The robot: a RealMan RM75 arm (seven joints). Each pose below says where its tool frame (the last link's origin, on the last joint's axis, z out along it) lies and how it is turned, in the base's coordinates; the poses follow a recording.
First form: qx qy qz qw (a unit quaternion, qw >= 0); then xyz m.
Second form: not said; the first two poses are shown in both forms.
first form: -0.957 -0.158 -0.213 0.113 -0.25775 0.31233 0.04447
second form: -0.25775 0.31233 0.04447 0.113 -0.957 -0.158 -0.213
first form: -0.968 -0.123 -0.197 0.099 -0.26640 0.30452 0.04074
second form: -0.26640 0.30452 0.04074 0.099 -0.968 -0.123 -0.197
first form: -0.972 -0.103 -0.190 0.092 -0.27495 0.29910 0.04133
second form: -0.27495 0.29910 0.04133 0.092 -0.972 -0.103 -0.190
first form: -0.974 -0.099 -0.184 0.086 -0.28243 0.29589 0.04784
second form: -0.28243 0.29589 0.04784 0.086 -0.974 -0.099 -0.184
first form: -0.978 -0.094 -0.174 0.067 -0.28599 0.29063 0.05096
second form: -0.28599 0.29063 0.05096 0.067 -0.978 -0.094 -0.174
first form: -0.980 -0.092 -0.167 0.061 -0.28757 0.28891 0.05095
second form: -0.28757 0.28891 0.05095 0.061 -0.980 -0.092 -0.167
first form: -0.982 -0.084 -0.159 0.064 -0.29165 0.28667 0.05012
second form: -0.29165 0.28667 0.05012 0.064 -0.982 -0.084 -0.159
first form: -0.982 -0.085 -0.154 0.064 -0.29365 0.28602 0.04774
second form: -0.29365 0.28602 0.04774 0.064 -0.982 -0.085 -0.154
